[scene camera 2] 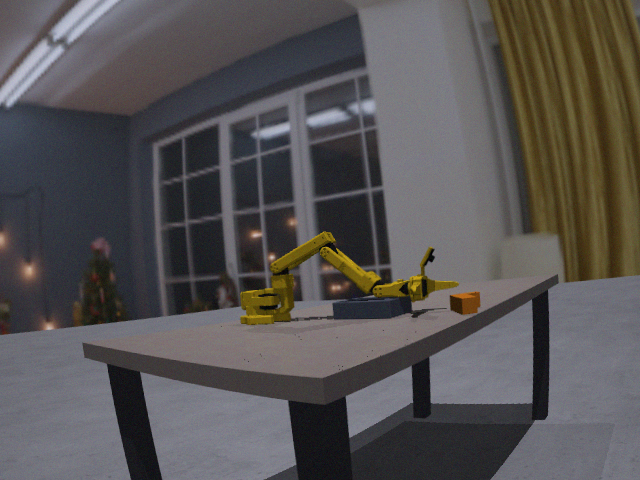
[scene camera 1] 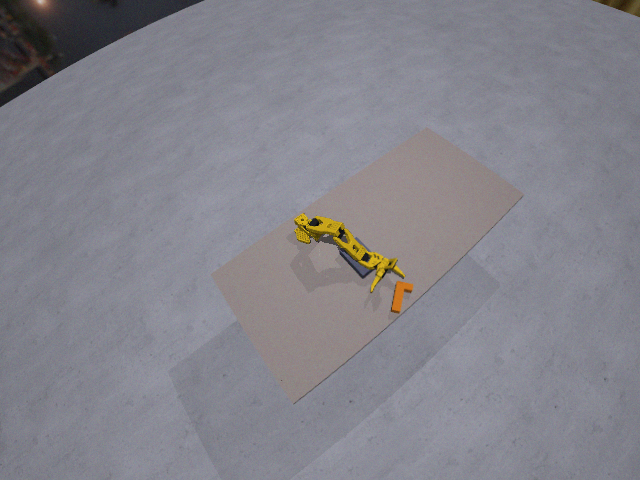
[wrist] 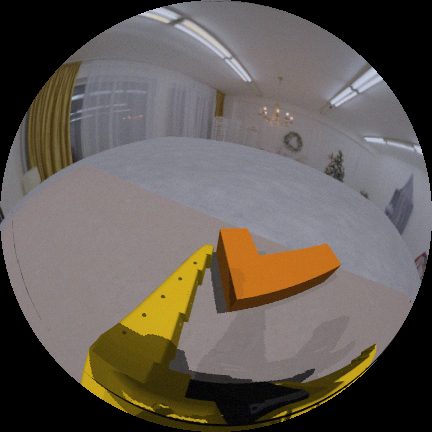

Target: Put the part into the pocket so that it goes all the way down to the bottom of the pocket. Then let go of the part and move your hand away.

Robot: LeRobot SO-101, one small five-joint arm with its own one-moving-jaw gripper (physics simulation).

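Frame: origin at the arm's base, x ahead, y left, z up, level; millimetres.
Where they show: end effector, tool point: point(scene camera 2: 456, 284) point(scene camera 1: 403, 276) point(wrist: 212, 254); arm's base, origin of the base link: point(scene camera 2: 273, 321) point(scene camera 1: 311, 235).
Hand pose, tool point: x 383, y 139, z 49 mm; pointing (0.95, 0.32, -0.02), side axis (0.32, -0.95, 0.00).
Things, the pixels of their centre, and the offset from my tool point. Level surfaces: height alone.
- orange L-shaped part, body centre: point(wrist: 283, 261) point(scene camera 2: 470, 302) point(scene camera 1: 402, 297) dx +49, dy -48, dz -34 mm
- dark blue-grey block, body centre: point(scene camera 2: 372, 307) point(scene camera 1: 359, 257) dx -173, dy -59, dz -31 mm
- tan table top, its level: dz -49 mm
The orange L-shaped part point(scene camera 1: 398, 298) point(scene camera 2: 464, 303) point(wrist: 280, 272) lies flat on the table near its edge, just beyond the jaws. My gripper point(scene camera 1: 388, 284) point(scene camera 2: 454, 284) point(wrist: 292, 296) is wide open and empty, with its jaws spread on the arm's side of the part and a little above the table. In the wrist view the left jaw's tip shows close to the part's short leg, and the other jaw is swung far right. The dark blue-grey block point(scene camera 1: 355, 267) point(scene camera 2: 361, 308) sits under the forearm; the arm hides most of its top, and the pocket's inside cannot be seen.
The tan table top point(scene camera 1: 413, 180) point(scene camera 2: 232, 356) point(wrist: 85, 240) carries the arm, the block and the part. Its long edge runs close behind the part as seen from the wrist. The arm's base point(scene camera 2: 266, 307) stands near the opposite edge, with the block between base and part.
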